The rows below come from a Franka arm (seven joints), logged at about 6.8 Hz.
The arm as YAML. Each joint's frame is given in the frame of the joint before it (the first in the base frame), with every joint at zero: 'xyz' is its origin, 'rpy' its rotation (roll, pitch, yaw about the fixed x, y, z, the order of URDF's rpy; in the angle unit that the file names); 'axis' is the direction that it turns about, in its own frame. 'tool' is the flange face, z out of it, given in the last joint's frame.
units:
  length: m
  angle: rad
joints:
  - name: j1
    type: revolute
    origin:
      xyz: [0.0, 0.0, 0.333]
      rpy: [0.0, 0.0, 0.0]
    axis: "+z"
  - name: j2
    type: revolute
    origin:
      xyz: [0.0, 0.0, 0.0]
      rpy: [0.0, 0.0, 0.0]
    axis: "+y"
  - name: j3
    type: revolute
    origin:
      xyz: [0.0, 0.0, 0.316]
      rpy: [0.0, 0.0, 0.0]
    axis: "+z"
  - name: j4
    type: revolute
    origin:
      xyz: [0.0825, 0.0, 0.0]
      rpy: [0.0, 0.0, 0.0]
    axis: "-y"
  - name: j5
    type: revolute
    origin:
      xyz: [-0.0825, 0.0, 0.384]
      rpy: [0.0, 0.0, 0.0]
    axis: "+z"
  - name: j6
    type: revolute
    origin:
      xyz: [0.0, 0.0, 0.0]
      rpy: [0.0, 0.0, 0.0]
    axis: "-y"
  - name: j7
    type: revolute
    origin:
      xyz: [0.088, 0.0, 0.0]
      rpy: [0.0, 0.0, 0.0]
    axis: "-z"
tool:
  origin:
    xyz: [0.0, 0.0, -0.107]
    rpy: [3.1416, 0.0, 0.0]
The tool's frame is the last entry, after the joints.
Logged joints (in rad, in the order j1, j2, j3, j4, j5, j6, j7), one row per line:
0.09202, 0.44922, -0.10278, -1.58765, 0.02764, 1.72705, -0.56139
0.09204, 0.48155, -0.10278, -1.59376, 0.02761, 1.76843, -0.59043
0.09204, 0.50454, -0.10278, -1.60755, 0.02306, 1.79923, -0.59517
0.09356, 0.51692, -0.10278, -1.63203, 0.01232, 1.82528, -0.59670
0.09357, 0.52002, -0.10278, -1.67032, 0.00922, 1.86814, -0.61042
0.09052, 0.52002, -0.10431, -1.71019, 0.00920, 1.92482, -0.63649
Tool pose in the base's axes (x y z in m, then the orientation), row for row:
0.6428, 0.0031, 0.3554, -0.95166, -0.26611, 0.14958, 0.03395
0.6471, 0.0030, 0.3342, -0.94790, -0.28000, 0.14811, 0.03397
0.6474, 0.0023, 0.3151, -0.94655, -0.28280, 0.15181, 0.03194
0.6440, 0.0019, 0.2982, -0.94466, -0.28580, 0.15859, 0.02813
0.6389, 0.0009, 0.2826, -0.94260, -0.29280, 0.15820, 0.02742
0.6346, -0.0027, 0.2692, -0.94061, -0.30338, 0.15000, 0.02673
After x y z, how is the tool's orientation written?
As a quaternion, x y z w.
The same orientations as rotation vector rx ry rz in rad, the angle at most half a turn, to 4 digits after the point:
-2.9268, -0.8184, 0.4600
-2.9152, -0.8611, 0.4555
-2.9147, -0.8708, 0.4675
-2.9157, -0.8821, 0.4895
-2.9107, -0.9041, 0.4885
-2.9058, -0.9372, 0.4634

